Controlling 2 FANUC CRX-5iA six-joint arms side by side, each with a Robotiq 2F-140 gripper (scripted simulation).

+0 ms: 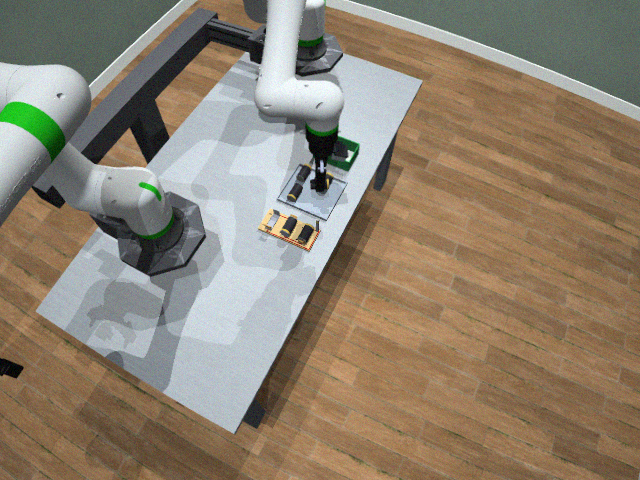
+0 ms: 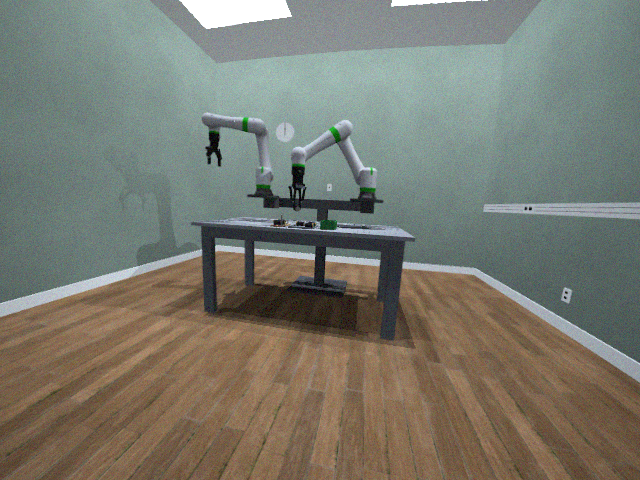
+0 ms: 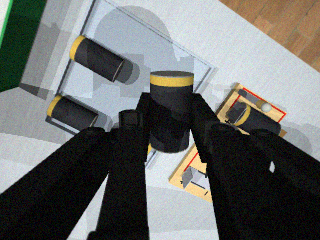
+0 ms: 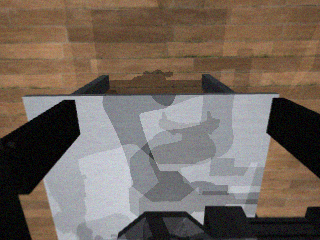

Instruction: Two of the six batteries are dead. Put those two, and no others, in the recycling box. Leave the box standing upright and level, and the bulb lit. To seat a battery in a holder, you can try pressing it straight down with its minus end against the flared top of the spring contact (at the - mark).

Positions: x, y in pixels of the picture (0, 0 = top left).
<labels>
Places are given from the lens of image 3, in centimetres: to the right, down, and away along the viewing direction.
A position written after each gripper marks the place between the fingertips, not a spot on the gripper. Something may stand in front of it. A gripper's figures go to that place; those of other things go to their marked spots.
left gripper (image 3: 170, 107): 1, -1, 17
battery (image 3: 84, 51): -9, -8, 24
</labels>
